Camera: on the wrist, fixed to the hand. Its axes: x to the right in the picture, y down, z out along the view.
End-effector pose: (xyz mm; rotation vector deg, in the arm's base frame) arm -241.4 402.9 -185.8 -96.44 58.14 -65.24
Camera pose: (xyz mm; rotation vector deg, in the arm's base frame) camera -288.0 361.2 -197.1 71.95 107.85 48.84
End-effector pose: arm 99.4 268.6 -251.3 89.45 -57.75 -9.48
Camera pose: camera 128.9 292.5 -200.3 -74.80 -91.27 114.34
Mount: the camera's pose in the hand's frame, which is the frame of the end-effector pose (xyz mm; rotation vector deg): 23.6 31.3 -50.0 3.87 -28.71 -173.92
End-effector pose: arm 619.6 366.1 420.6 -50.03 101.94 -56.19
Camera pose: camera 560.4 372.1 398.4 120.80 63.37 64.42
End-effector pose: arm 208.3 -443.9 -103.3 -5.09 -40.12 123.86
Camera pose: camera 185.8 -419.1 -157.3 51.73 -11.40 -45.73
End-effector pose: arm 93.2 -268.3 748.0 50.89 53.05 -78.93
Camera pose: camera 123.3 -231.3 706.0 63.94 -38.66 92.56
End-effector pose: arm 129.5 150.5 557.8 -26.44 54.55 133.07
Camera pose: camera 96.3 105.4 527.8 -24.57 -21.98 -27.94
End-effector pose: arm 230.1 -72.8 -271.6 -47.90 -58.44 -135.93
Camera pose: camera 213.2 -133.9 -267.6 -25.95 43.07 21.36
